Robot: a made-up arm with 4 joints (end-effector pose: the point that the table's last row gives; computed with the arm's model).
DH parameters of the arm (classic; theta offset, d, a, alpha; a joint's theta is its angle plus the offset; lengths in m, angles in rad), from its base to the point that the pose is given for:
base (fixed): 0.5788 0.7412 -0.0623 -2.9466
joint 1: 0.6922 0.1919 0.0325 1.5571
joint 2: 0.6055 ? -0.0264 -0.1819
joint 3: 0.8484 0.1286 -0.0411 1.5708
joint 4: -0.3 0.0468 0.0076 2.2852
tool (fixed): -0.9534 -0.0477 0 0
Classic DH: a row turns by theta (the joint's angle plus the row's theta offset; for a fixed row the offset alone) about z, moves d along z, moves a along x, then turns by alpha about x.
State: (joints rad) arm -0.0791 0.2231 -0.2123 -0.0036
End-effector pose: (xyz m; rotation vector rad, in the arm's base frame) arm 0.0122 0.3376 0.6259 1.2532 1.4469 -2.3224
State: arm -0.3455 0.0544 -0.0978 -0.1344
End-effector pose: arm -0.0816 0.3426 0.6306 1.1170 1.3266 -2.1016
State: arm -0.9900 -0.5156 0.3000 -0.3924
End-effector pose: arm -0.2792 0.2618 0.6260 1.0131 1.1623 -1.4869
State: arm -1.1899 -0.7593 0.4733 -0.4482
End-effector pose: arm -0.3235 0.2172 0.6214 1.0204 1.1700 -1.2916
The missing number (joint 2, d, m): 0.1788
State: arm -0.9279 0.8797 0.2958 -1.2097
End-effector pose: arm -0.2626 0.2457 0.5681 -0.3349 0.1479 -1.5343
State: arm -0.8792 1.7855 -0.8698 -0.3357
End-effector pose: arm -0.2387 0.3075 0.6100 -0.3053 1.1790 -2.0733
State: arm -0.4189 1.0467 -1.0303 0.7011
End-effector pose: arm -0.0942 0.3399 0.6933 -0.7558 -2.5673 1.5949
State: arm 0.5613 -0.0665 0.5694 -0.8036
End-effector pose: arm 0.1777 0.2057 0.5229 -0.4136 -0.2258 2.8904
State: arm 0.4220 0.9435 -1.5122 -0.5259
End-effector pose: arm 0.1582 0.2410 0.6478 2.0390 0.3058 -2.2780
